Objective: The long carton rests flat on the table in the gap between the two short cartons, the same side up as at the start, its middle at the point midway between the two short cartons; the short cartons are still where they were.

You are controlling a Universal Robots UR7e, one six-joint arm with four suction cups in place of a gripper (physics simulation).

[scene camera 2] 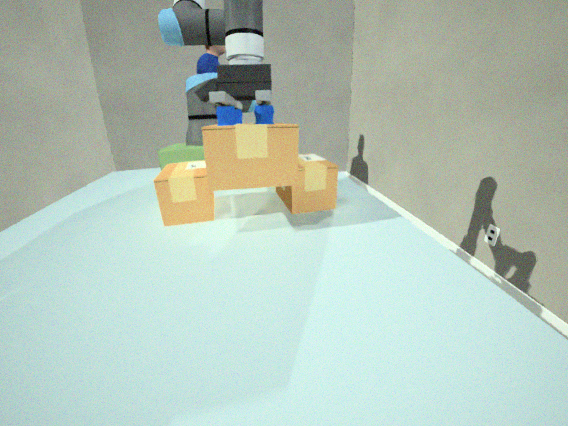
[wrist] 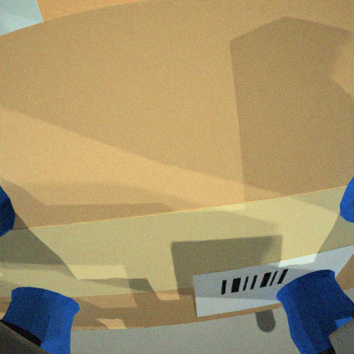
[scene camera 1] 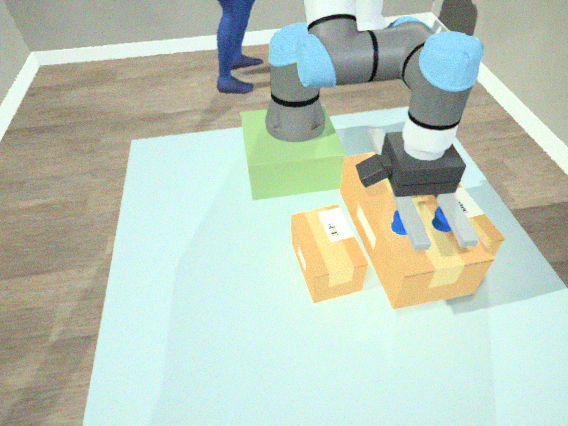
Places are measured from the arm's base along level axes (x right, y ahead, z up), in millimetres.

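Pixels of known places: arm's base, origin of its link: [scene camera 1: 295,124].
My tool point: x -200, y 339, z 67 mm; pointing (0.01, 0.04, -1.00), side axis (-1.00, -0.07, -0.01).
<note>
Ahead of a thing's pixels: the offset from my tool point to its top centre. Level surfaces: height alone.
The long carton @[dy +12, dx +3, dz +20 mm] [scene camera 1: 390,255] [scene camera 2: 250,172] [wrist: 125,100] hangs level, tape side up, under my suction gripper [scene camera 1: 421,220] [scene camera 2: 247,116], whose blue cups touch its top. In scene camera 2 a gap shows between its underside and the table @[dz -174 mm] [scene camera 1: 225,340] [scene camera 2: 240,300]. It is between the two short cartons in that view, its lower part overlapping their inner edges. The left short carton @[dy +20, dx +145, dz -75 mm] [scene camera 1: 311,245] [scene camera 2: 192,207] stands flat on the table. The right short carton @[dy -30, dx -121, dz -75 mm] [scene camera 1: 491,234] [scene camera 2: 320,195] also stands flat, mostly hidden behind the long one in scene camera 1. Exact side clearances cannot be told.
The arm stands on a green block [scene camera 1: 297,175] [scene camera 2: 180,154] behind the cartons. A person in blue [scene camera 1: 231,50] [scene camera 2: 207,64] stands beyond the table. A wall runs along the right side in scene camera 2.
</note>
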